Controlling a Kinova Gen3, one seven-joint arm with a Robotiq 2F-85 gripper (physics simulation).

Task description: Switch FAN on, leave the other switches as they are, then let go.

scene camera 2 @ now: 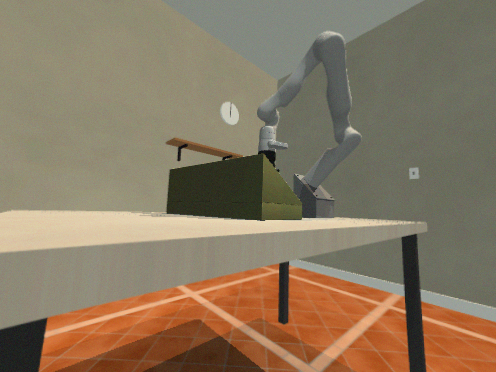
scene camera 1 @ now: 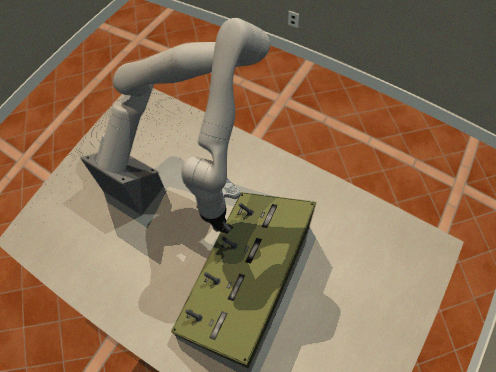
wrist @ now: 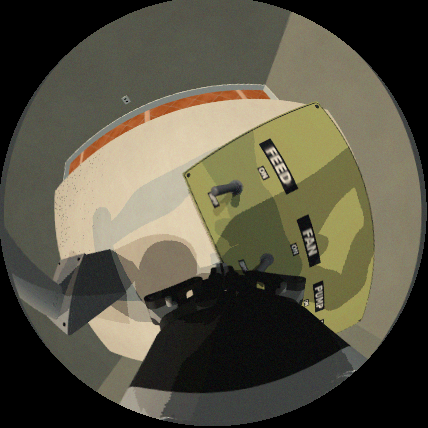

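Seen in the pictures: gripper, between the fingertips: (scene camera 1: pixel 217 228) (wrist: pixel 221 269); arm's base, origin of its link: (scene camera 2: pixel 310 182) (scene camera 1: pixel 112 165) (wrist: pixel 55 301).
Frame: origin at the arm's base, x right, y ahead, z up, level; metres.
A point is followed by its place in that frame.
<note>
A green sloped switch panel (scene camera 1: pixel 295 212) @[x -0.086, y 0.583, z -0.025 m] (scene camera 2: pixel 215 187) @[x 0.064, y 0.629, z -0.092 m] (wrist: pixel 305 125) @[x -0.097, y 0.578, z -0.027 m] stands on the table. The FAN label (scene camera 1: pixel 254 250) @[x 0.057, y 0.514, z -0.060 m] (wrist: pixel 308 241) @[x 0.056, y 0.510, z -0.062 m] is second from the FEED end. The FAN lever (scene camera 1: pixel 229 244) @[x 0.064, y 0.436, z -0.076 m] (wrist: pixel 266 260) @[x 0.053, y 0.443, z -0.082 m] leans away from its ON mark (wrist: pixel 294 249) @[x 0.058, y 0.488, z -0.074 m], toward the panel's low edge; its tip is partly hidden in the wrist view. My gripper (scene camera 1: pixel 226 230) @[x 0.032, y 0.381, z -0.078 m] (scene camera 2: pixel 277 169) (wrist: pixel 221 269) @[x 0.032, y 0.381, z -0.078 m] is shut and empty, at the panel's low edge, close to the FAN lever on its low side; I cannot tell whether they touch.
The FEED lever (scene camera 1: pixel 245 210) @[x -0.056, y 0.435, z -0.076 m] (wrist: pixel 227 188) @[x -0.061, y 0.432, z -0.071 m] is on one side of FAN, the PUMP lever (scene camera 1: pixel 212 279) @[x 0.181, y 0.435, z -0.077 m] on the other, with a fourth lever (scene camera 1: pixel 194 315) @[x 0.298, y 0.434, z -0.076 m] beyond. These also lean toward the low edge. The arm's dark base (scene camera 1: pixel 131 187) @[x 0.036, y 0.093, z -0.014 m] stands on the table (scene camera 1: pixel 390 265) @[x -0.102, y 0.927, z -0.190 m].
</note>
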